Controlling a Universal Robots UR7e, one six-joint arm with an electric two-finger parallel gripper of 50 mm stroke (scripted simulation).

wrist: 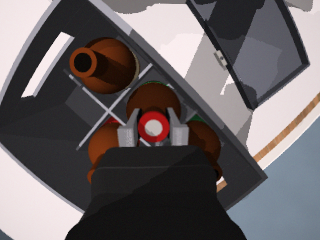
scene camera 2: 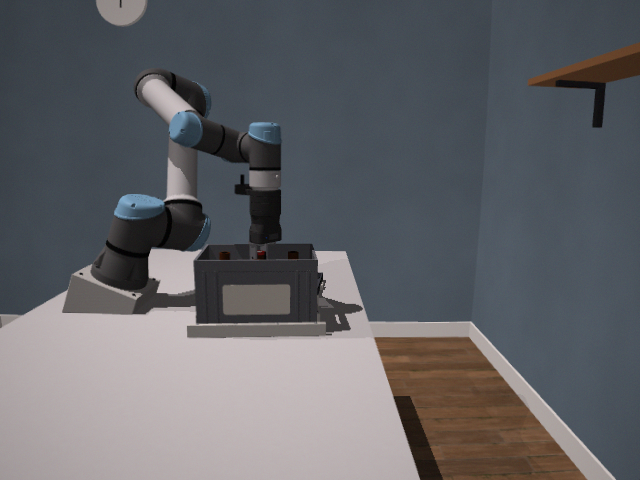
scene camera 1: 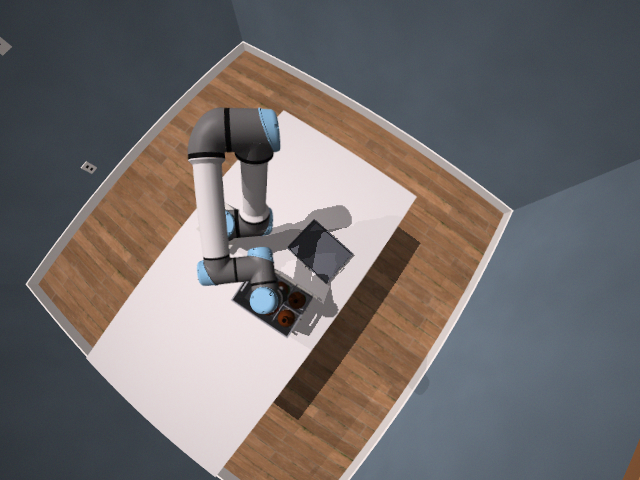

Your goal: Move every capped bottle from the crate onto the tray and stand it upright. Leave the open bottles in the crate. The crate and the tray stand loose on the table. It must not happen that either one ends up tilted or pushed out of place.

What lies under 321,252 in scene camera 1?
A flat tray.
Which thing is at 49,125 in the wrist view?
A dark grey crate.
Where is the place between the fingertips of the gripper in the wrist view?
153,117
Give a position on a dark grey crate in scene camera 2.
At 239,290
